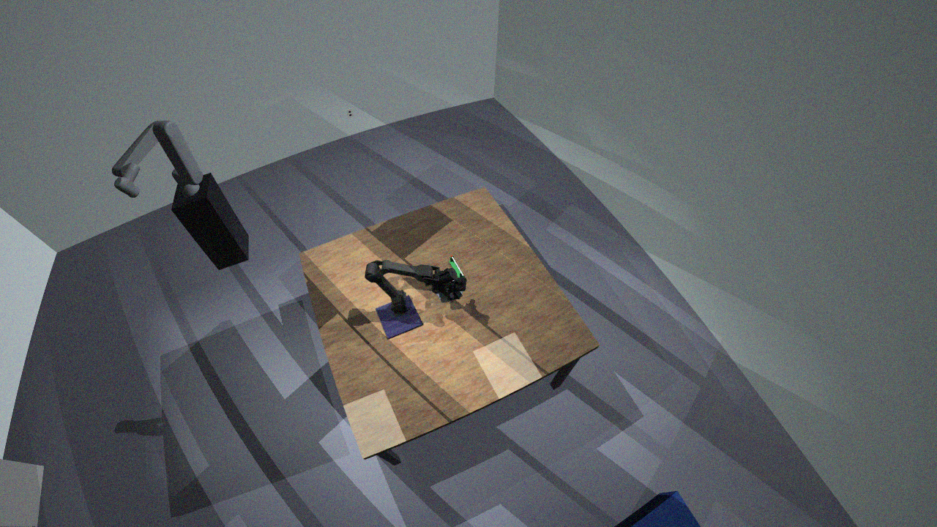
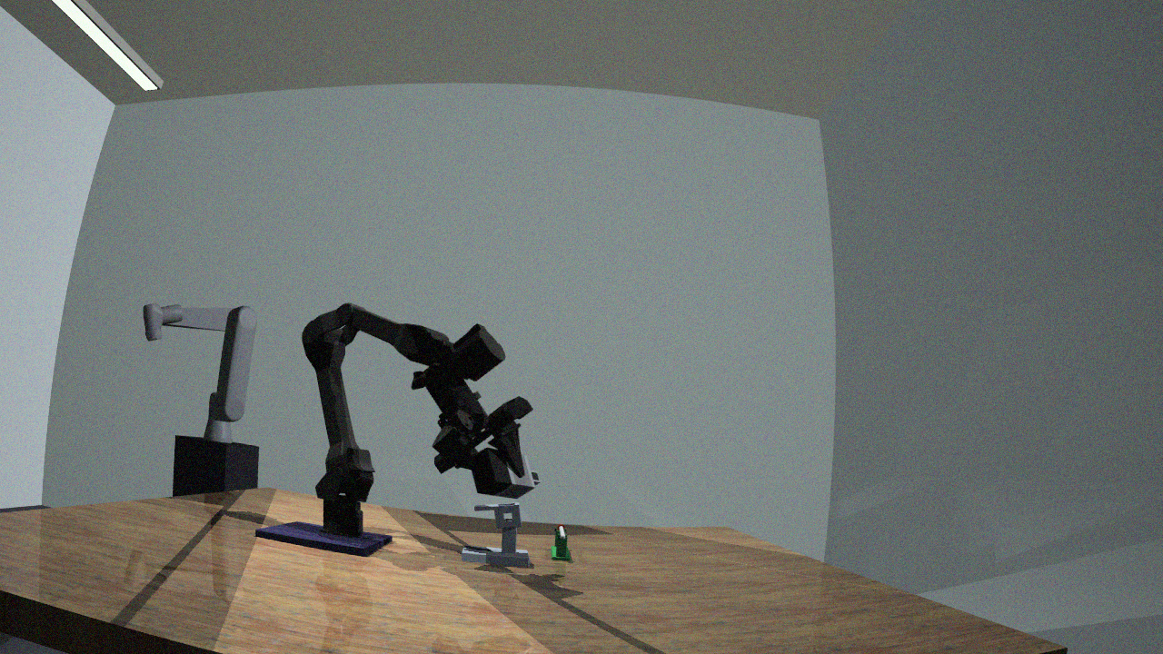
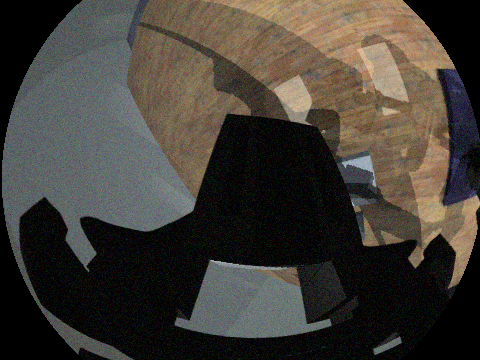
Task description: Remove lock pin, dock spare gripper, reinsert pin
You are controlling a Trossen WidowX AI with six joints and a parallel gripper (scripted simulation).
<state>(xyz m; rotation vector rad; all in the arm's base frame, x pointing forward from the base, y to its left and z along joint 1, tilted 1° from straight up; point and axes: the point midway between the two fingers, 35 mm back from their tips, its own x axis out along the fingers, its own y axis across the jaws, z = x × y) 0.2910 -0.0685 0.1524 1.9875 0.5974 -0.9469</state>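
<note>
The grey mount is 30 mm behind my gripper tip, 90 mm to the left of it and 90 mm below it. The rest, counted from my gripper tip: green pin cradle (70 mm ahead, 210 mm to the left, 120 mm below); then spare gripper (10 mm behind, 10 mm above).
</note>
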